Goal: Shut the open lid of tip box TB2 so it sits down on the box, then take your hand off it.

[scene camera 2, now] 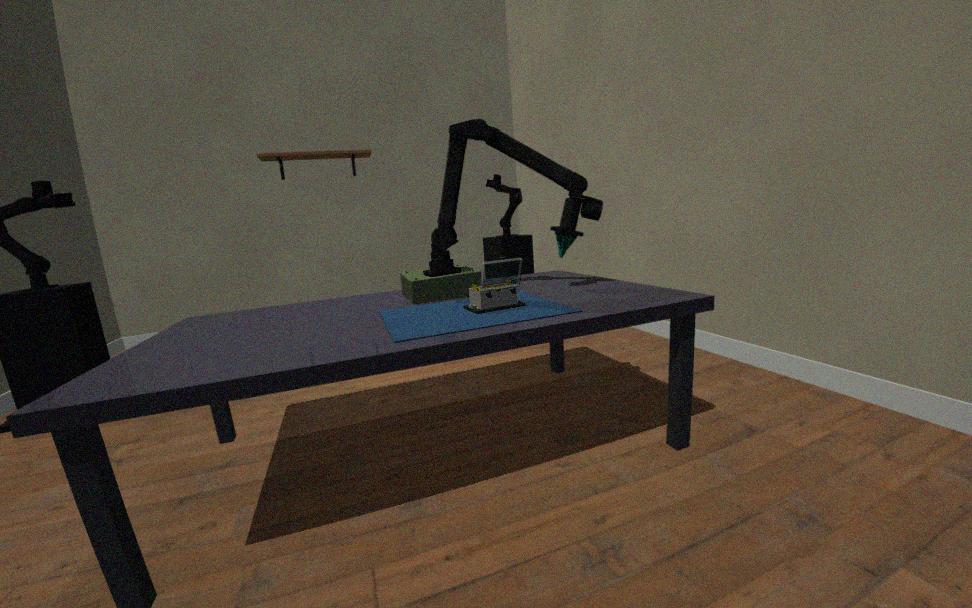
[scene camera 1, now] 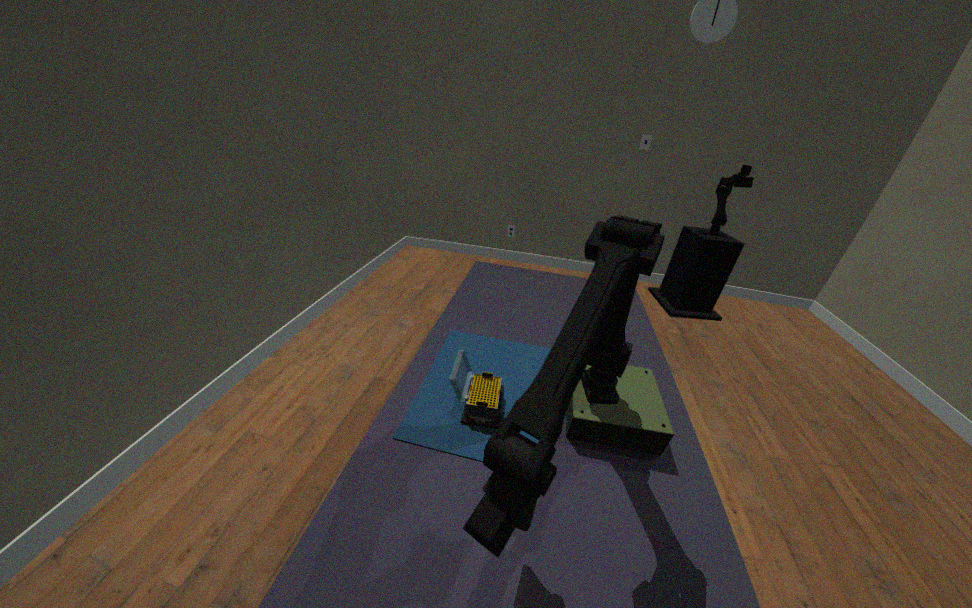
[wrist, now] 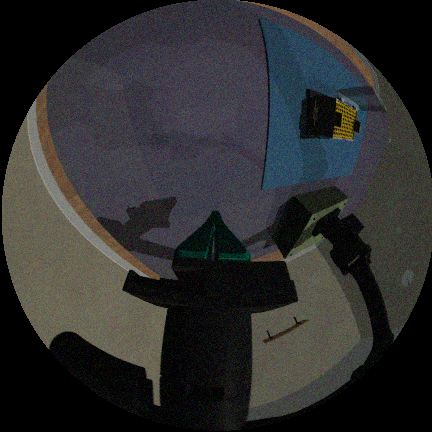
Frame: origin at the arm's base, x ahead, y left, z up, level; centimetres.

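Seen in the pictures: gripper, fingertip midpoint: (scene camera 2: pixel 560 257) (wrist: pixel 215 214); arm's base, origin of the base link: (scene camera 2: pixel 442 273) (scene camera 1: pixel 598 387) (wrist: pixel 324 220).
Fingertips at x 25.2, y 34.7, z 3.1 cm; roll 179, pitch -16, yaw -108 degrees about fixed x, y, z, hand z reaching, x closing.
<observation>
Offsets run from my fingertips to a thing's top centre. "pt": to the spot under its first point. Level surfaces: height alone.
The tip box @(dx +7.2, dy -32.7, dz -4.7 cm) (scene camera 1: pixel 481 412) (scene camera 2: pixel 494 297) (wrist: pixel 320 117) has a yellow perforated top @(pt dx +7.0, dy -32.4, dz -5.5 cm) (scene camera 1: pixel 485 391) (wrist: pixel 346 119) and stands upright on the blue mat @(dz -11.3 cm) (scene camera 1: pixel 430 423) (scene camera 2: pixel 422 323) (wrist: pixel 282 165). Its clear lid @(pt dx +14.3, dy -34.0, dz -1.3 cm) (scene camera 1: pixel 460 374) (scene camera 2: pixel 501 271) (wrist: pixel 361 97) stands open, roughly upright, along one long side of the box. No label can be read. My gripper (scene camera 2: pixel 562 254) (wrist: pixel 215 214) has green fingers, is shut and empty, and hangs in the air well above the table, off to one side of the box and apart from the lid. In scene camera 1 the fingertips are hidden behind the wrist.
The arm stands on a green base block (scene camera 1: pixel 630 401) (scene camera 2: pixel 430 284) (wrist: pixel 312 215) beside the mat. The mat lies on the purple-grey table @(dz -11.6 cm) (scene camera 1: pixel 401 530) (scene camera 2: pixel 236 344) (wrist: pixel 150 100). Another small arm on a black pedestal (scene camera 1: pixel 698 272) (scene camera 2: pixel 508 252) stands beyond the table.
</observation>
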